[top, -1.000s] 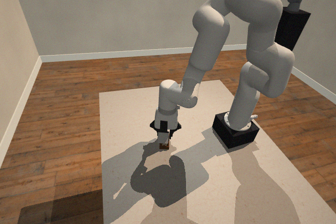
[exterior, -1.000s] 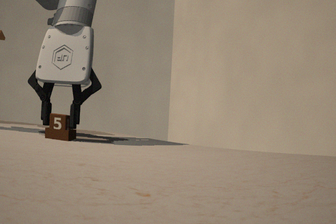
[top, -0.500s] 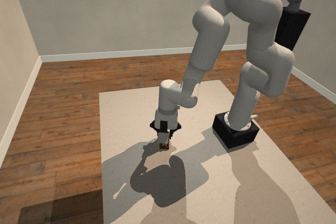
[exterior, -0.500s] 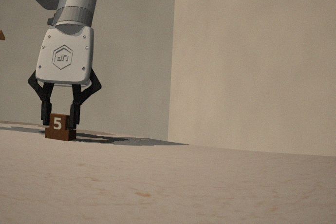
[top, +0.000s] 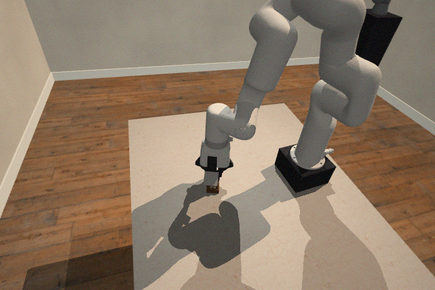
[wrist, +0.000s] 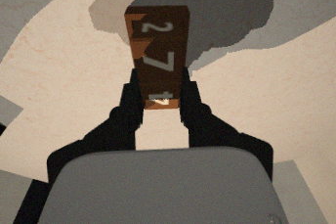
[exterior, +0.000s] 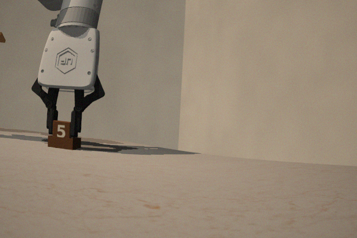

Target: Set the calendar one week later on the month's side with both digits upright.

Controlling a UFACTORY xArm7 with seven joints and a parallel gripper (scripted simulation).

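Right now my hand is 3 cm above the brown calendar tray and 2 cm to the right of it.
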